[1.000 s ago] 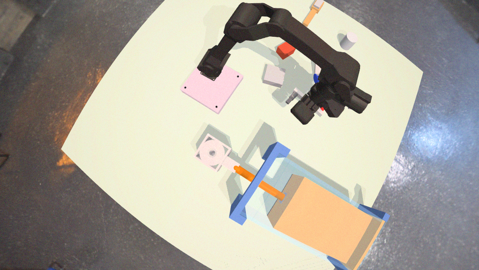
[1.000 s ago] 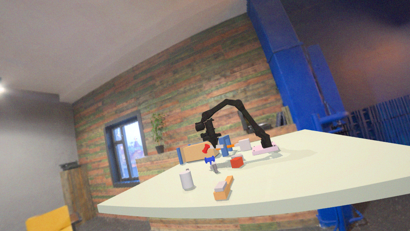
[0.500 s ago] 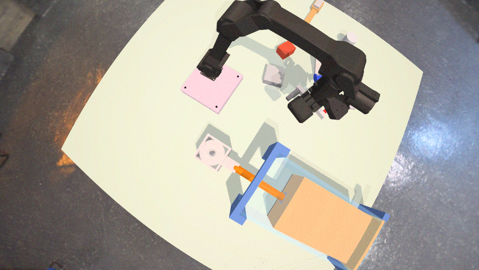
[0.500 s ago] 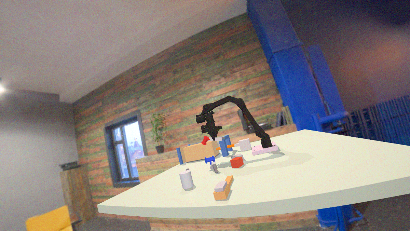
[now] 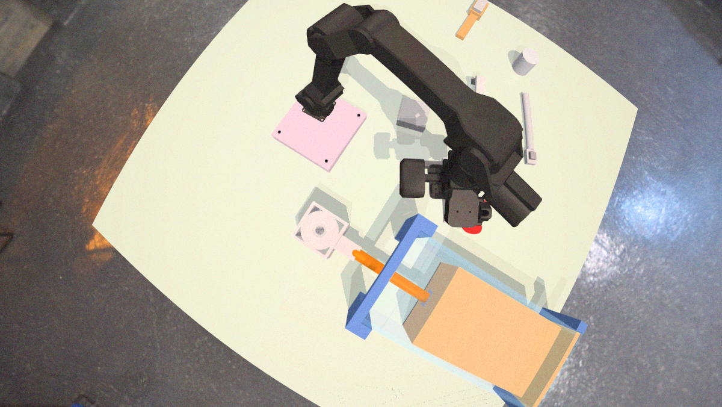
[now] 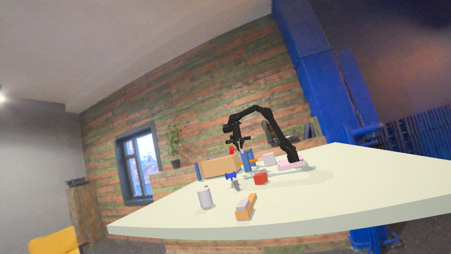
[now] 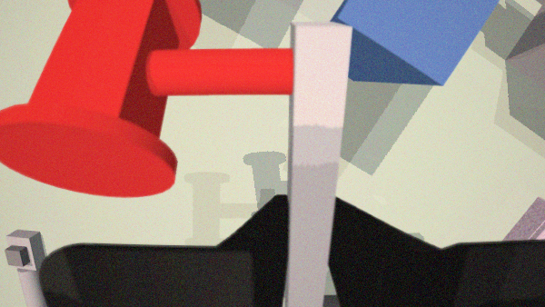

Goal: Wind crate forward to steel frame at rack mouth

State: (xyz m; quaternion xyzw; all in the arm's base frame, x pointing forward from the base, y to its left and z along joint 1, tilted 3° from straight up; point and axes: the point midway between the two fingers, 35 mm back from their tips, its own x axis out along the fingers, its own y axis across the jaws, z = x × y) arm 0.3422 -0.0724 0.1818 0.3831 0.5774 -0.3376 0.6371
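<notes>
My gripper tip is now 1 cm short of the crank handle with red knob, 1 cm to the left of it and 1 cm below it. From my gripper tip the other things lie so: grey block 14 cm behind, 18 cm to the left, 15 cm below; blue steel frame 2 cm behind, 19 cm to the right, 6 cm below; blue spool 2 cm ahead, 26 cm to the left, 12 cm below.
</notes>
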